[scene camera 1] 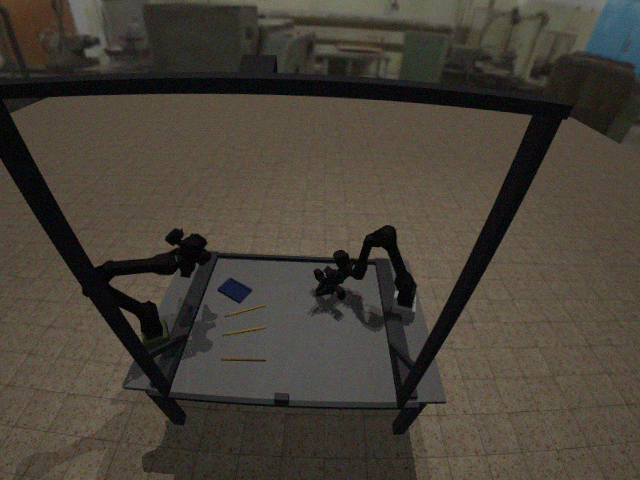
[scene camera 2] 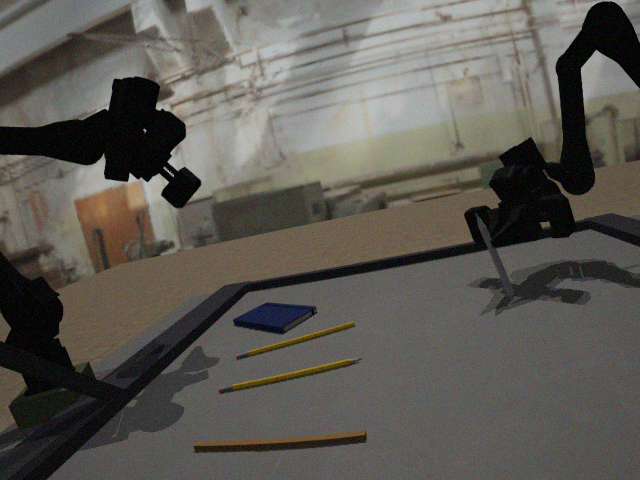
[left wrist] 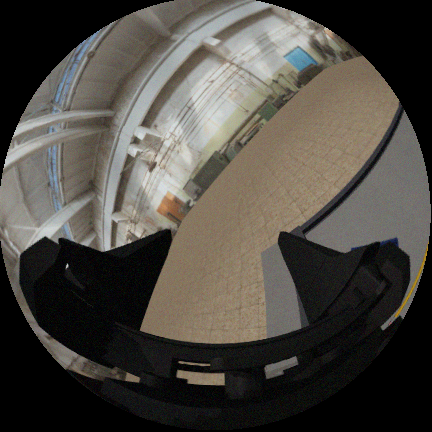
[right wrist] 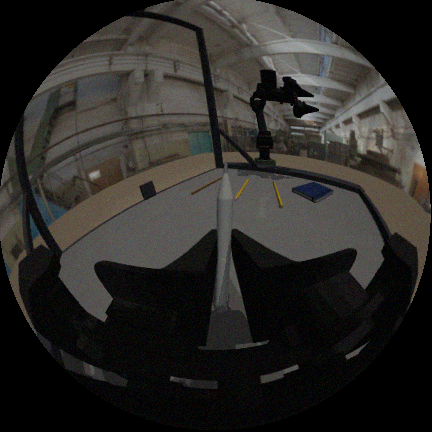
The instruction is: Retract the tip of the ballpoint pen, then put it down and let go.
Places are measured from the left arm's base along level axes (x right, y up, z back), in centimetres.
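Where they show: left gripper, fingertip midpoint: (scene camera 2: 165,168) (left wrist: 226,236) (right wrist: 315,102); right gripper, fingertip midpoint: (scene camera 1: 314,295) (scene camera 2: 488,244) (right wrist: 223,234); left arm's base, origin of the base link: (scene camera 1: 153,331) (right wrist: 264,158); right arm's base, origin of the base link: (scene camera 1: 404,301).
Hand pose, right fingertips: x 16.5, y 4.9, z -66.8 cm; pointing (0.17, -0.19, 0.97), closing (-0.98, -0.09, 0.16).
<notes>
Things, the pixels of their top centre, and the offset from my right fingertips. Level surfaces: height alone.
- grey-white ballpoint pen, middle of its top: (right wrist: 213,167) (scene camera 2: 487,209) dy +5.1, dx +0.0, dz -0.9 cm
- blue notebook, middle of its top: (scene camera 2: 273,313) (right wrist: 314,188) (scene camera 1: 234,289) dy -7.7, dx -26.2, dz +28.7 cm
- orange-brown stick, middle of its top: (scene camera 2: 274,440) (right wrist: 208,182) (scene camera 1: 243,358) dy -8.2, dx +9.7, dz +37.2 cm
- table, its level: dy -8.9 cm
A grey-white ballpoint pen (scene camera 2: 497,260) (right wrist: 225,210) stands tilted in my right gripper (right wrist: 223,234). In the right wrist view its tapered end points up and away, with a thin point showing at the end of the cone. Its other end points down at the grey table top, at or very close to it; I cannot tell whether it touches. The button is too dark to make out. My right gripper is shut on the pen, low over the table's right part in scene camera 1. My left gripper (left wrist: 226,236) (right wrist: 315,102) is open and empty, raised high by the table's left edge.
A blue notebook (scene camera 1: 234,289) (scene camera 2: 275,317) (right wrist: 312,191), two yellow pencils (scene camera 2: 295,340) (scene camera 2: 290,375) and an orange-brown stick (scene camera 1: 242,359) (scene camera 2: 280,442) lie on the left part of the table (scene camera 1: 310,372). Dark frame posts (scene camera 1: 473,258) stand around it.
</notes>
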